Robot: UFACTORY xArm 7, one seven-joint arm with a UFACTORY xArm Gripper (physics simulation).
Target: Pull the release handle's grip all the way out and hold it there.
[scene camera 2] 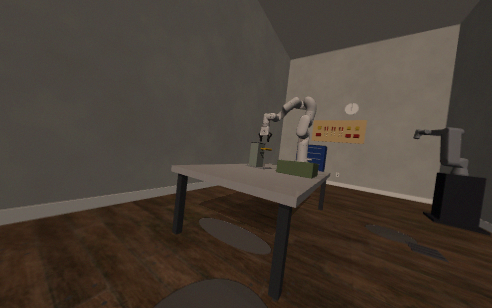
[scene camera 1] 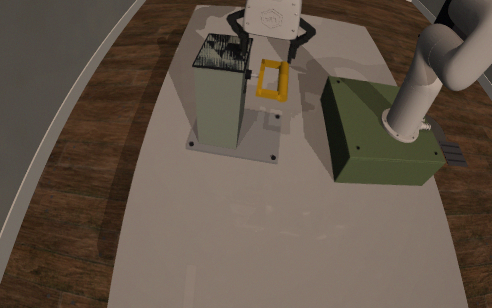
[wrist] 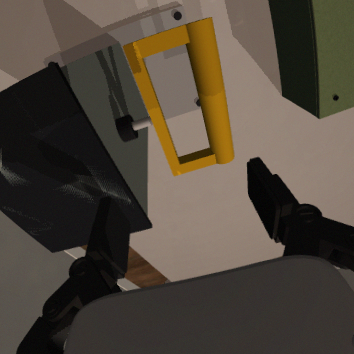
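The release handle (scene camera 1: 283,82) (scene camera 2: 266,149) (wrist: 215,95) is a yellow rectangular frame with a thick round grip bar on its outer side. A short pale rod (scene camera 1: 254,75) (wrist: 141,123) joins it to a black collar (scene camera 1: 248,74) (wrist: 126,128) on the side of a grey-green post (scene camera 1: 220,107) (scene camera 2: 256,155) (wrist: 137,170). Some rod shows between frame and collar. My gripper (scene camera 1: 267,57) (scene camera 2: 265,140) (wrist: 182,193) is open and empty, above the handle and toward its far end in scene camera 1. Its fingers are apart from the grip bar.
The post has a dark flat top (scene camera 1: 222,51) (wrist: 60,150) near one finger and stands on a grey base plate (scene camera 1: 260,145). A green box (scene camera 1: 385,171) (scene camera 2: 297,169) (wrist: 335,55) under my arm's base stands across from the grip, on the table (scene camera 1: 280,260) (scene camera 2: 235,177).
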